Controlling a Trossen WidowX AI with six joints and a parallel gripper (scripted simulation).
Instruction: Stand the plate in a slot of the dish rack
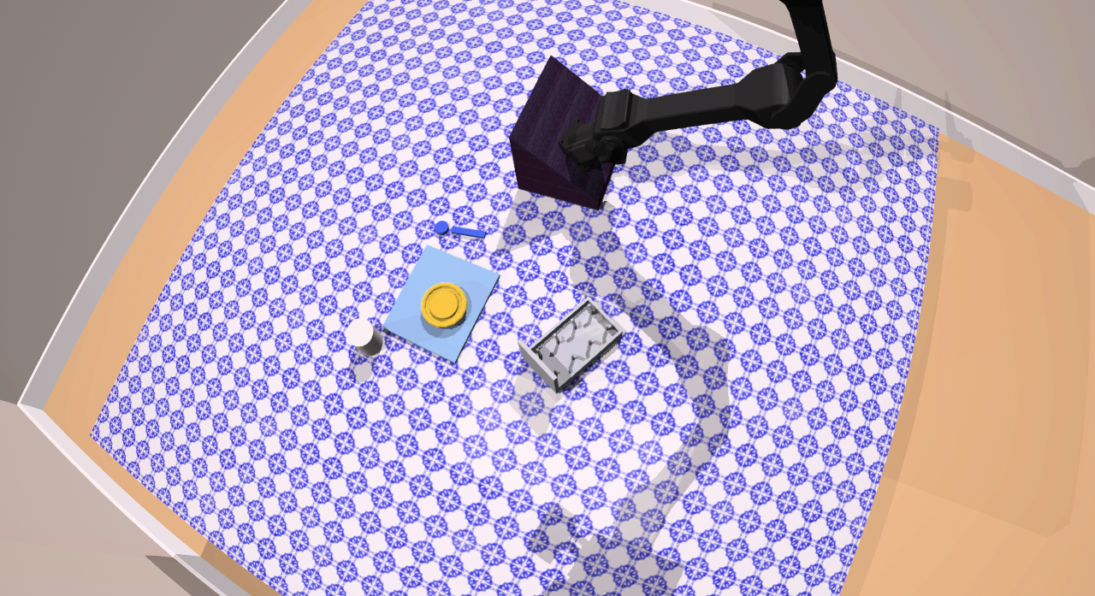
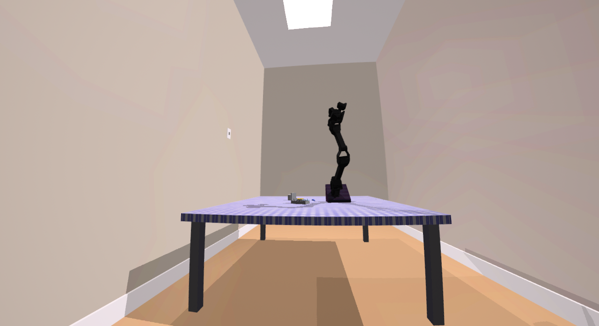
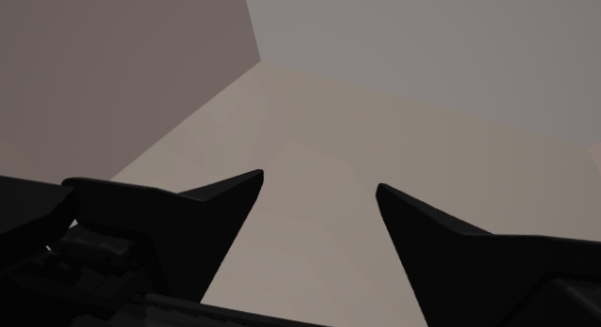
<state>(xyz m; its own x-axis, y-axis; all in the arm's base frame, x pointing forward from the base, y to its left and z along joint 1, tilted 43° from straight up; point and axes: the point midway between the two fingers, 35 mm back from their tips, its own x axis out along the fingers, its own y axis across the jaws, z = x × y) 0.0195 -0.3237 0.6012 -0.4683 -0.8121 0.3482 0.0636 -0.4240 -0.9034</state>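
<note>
The yellow plate is 740 mm below my gripper tip, 410 mm ahead of it and 210 mm to the right of it. Round my gripper tip: blue spoon: 750 mm below, 290 mm ahead, 270 mm to the right; light blue sheet: 750 mm below, 410 mm ahead, 230 mm to the right; grey dish rack: 730 mm below, 370 mm ahead, 20 mm to the right.
</note>
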